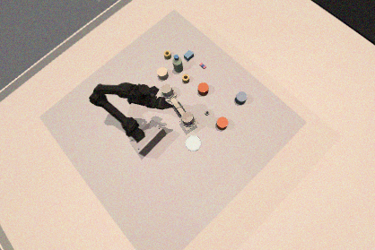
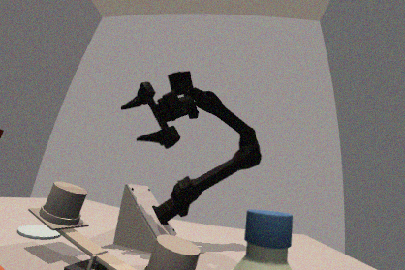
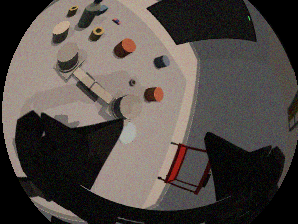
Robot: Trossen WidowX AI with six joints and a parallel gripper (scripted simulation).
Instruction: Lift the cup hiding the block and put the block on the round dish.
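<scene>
Right now my gripper tip is 70 mm short of the grey block, 190 mm to the right of it and 270 mm above it. Also, from my gripper tip: grey cup 60 mm ahead, 80 mm to the right, 200 mm below; tan cup 120 mm ahead, 350 mm to the left, 270 mm below; round white dish 190 mm to the right, 300 mm below.
</scene>
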